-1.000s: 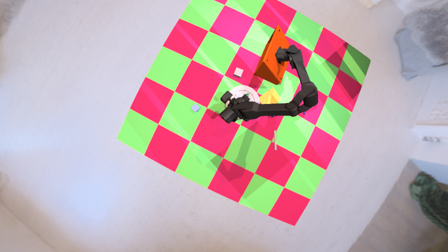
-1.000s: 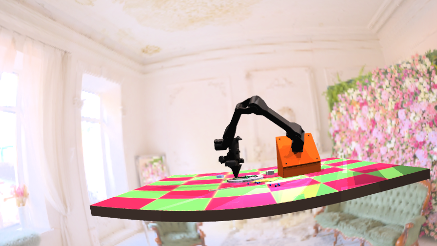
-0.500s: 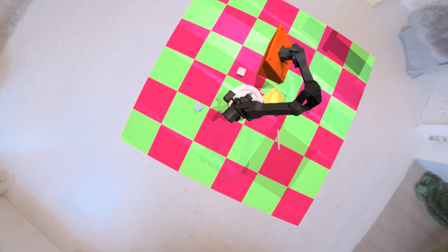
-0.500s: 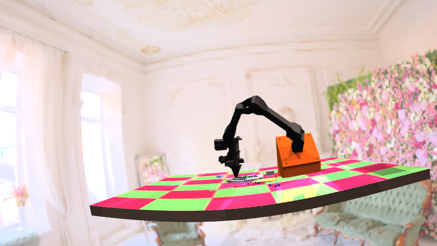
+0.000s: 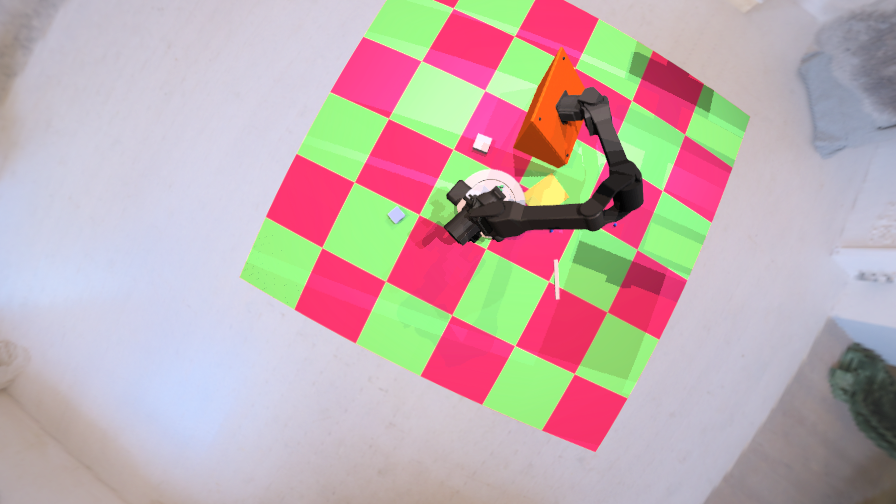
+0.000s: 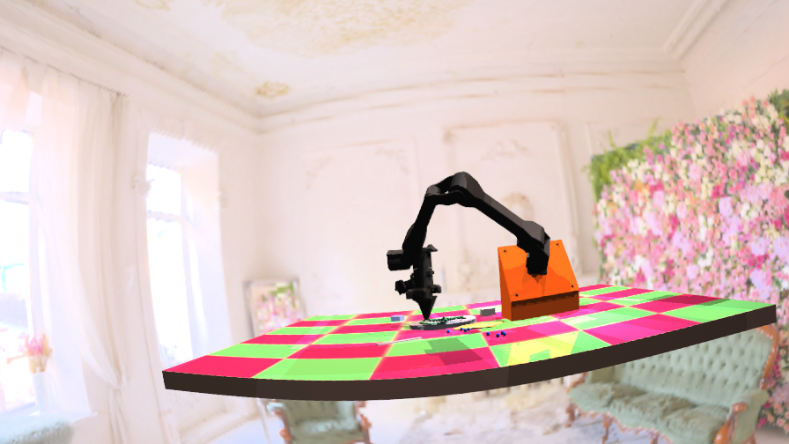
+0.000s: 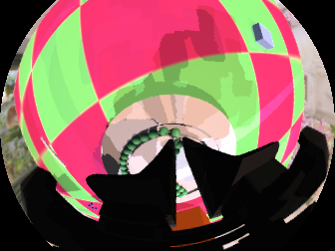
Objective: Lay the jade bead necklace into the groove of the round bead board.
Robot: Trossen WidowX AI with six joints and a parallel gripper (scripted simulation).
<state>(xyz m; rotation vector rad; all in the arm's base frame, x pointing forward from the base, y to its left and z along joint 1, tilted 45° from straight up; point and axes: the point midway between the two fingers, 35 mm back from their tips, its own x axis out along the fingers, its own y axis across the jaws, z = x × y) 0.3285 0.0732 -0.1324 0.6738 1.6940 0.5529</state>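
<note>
Right now my gripper tip is 5 cm past the round bead board, 2 cm to the right of it and 1 cm above it. The rest, counted from my gripper tip: pale blue cube 19 cm to the right, 12 cm ahead, 1 cm below; then white cube 19 cm behind, 10 cm to the right, 1 cm below; then yellow patch 16 cm behind, 14 cm to the left, 2 cm below.
</note>
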